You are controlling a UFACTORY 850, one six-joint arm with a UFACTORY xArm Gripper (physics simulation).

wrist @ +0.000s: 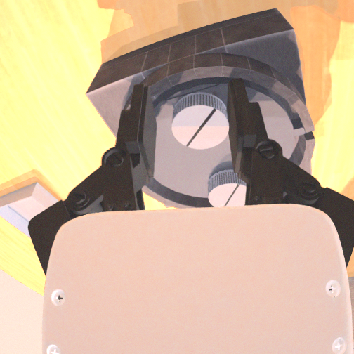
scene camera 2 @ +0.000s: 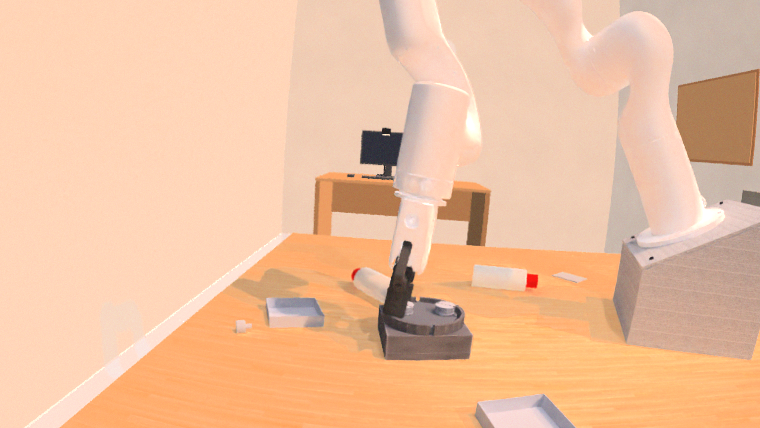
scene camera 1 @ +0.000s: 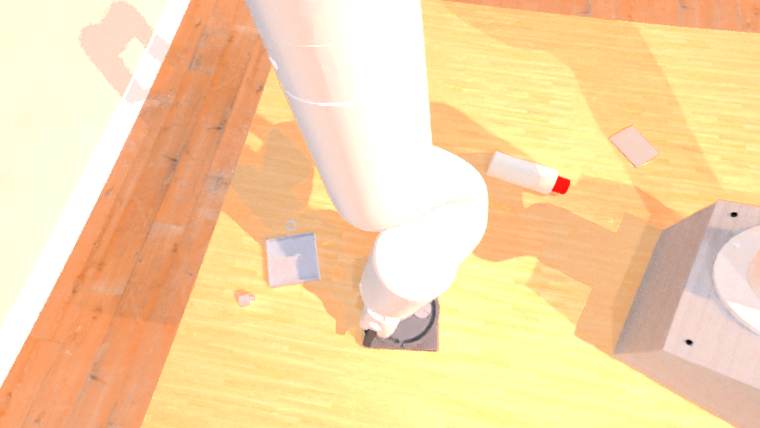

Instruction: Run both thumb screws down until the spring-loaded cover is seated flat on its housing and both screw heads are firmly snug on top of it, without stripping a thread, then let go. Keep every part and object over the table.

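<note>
The dark square housing (scene camera 1: 429,346) (scene camera 2: 428,348) (wrist: 117,102) stands on the table. The round grey cover (scene camera 2: 427,317) (wrist: 270,127) lies inside its ring; I cannot tell whether it is seated flat. One slotted thumb screw (scene camera 2: 409,308) (wrist: 200,127) is between my fingertips in the wrist view. The other thumb screw (scene camera 1: 423,311) (scene camera 2: 445,307) (wrist: 227,192) is partly hidden by the right finger in the wrist view. My gripper (scene camera 1: 369,337) (scene camera 2: 395,312) (wrist: 189,100) is open, low over the cover, with a visible gap between the left finger and the first screw's head.
A shallow tray (scene camera 1: 268,263) (scene camera 2: 295,321) and a small pale part (scene camera 1: 244,300) (scene camera 2: 241,326) lie left of the housing. A red-capped bottle (scene camera 1: 523,172) (scene camera 2: 499,277), another bottle (scene camera 2: 372,282) and a flat card (scene camera 1: 633,146) (scene camera 2: 570,277) lie behind. A second tray (scene camera 2: 485,413) is in front.
</note>
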